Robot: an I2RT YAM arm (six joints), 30 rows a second.
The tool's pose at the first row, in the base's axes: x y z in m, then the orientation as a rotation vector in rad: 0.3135 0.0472 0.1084 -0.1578 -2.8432 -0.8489
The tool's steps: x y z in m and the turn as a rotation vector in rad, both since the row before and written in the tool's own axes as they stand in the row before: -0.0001 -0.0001 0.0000 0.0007 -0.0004 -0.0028; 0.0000 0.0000 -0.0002 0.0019 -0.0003 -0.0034; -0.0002 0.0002 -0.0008 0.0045 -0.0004 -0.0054; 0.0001 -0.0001 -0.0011 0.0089 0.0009 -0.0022; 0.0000 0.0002 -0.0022 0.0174 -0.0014 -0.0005; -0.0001 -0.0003 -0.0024 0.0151 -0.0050 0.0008; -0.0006 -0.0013 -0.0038 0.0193 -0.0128 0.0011; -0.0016 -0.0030 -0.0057 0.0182 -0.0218 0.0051; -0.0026 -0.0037 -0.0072 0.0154 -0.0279 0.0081; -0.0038 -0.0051 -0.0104 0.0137 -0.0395 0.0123; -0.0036 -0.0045 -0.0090 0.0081 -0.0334 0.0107
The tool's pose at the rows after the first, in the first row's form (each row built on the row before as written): 0.3136 0.0471 0.1083 -0.1540 -2.8447 -0.8485; 0.3136 0.0470 0.1085 -0.1491 -2.8468 -0.8465; 0.3139 0.0467 0.1092 -0.1411 -2.8506 -0.8412; 0.3139 0.0460 0.1101 -0.1365 -2.8538 -0.8287; 0.3142 0.0450 0.1120 -0.1342 -2.8617 -0.8040; 0.3146 0.0435 0.1138 -0.1356 -2.8716 -0.7828; 0.3155 0.0404 0.1163 -0.1403 -2.8900 -0.7565; 0.3174 0.0349 0.1195 -0.1547 -2.9151 -0.7321; 0.3202 0.0281 0.1237 -0.1764 -2.9439 -0.7118; 0.3241 0.0185 0.1301 -0.2096 -2.9816 -0.6943; 0.3273 0.0101 0.1358 -0.2388 -3.0121 -0.6842
